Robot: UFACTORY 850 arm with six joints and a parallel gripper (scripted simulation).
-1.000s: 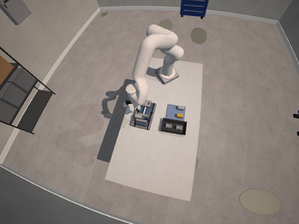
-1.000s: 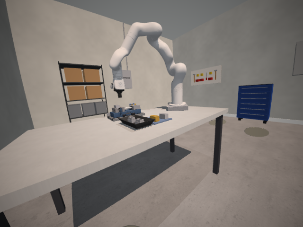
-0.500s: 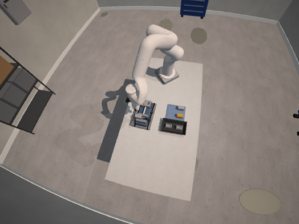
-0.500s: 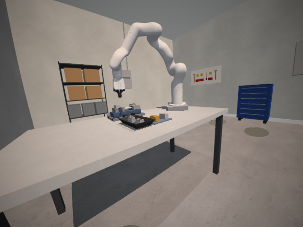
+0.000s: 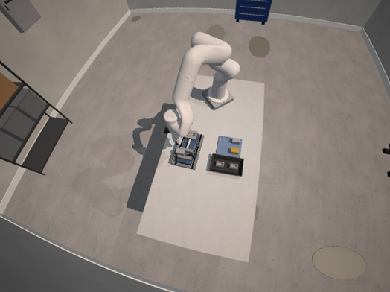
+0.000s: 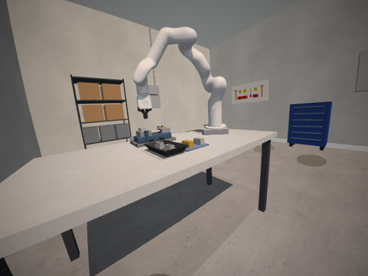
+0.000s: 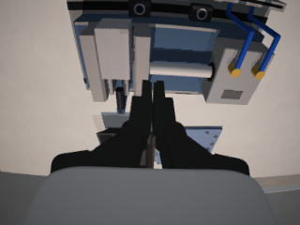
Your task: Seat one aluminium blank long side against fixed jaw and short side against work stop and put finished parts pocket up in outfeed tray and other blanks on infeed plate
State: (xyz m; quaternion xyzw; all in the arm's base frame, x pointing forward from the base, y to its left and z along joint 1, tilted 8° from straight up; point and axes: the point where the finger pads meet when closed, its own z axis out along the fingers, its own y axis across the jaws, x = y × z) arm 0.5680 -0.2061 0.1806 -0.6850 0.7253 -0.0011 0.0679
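Right now the grey jaw block is 1 cm ahead of my hand, 3 cm to the left of it and 12 cm below it. Round my hand: silver rod: 4 cm behind, 4 cm to the left, 12 cm below; vise: 3 cm behind, 4 cm to the left, 16 cm below; dark work stop rod: 5 cm ahead, 8 cm to the left, 11 cm below.
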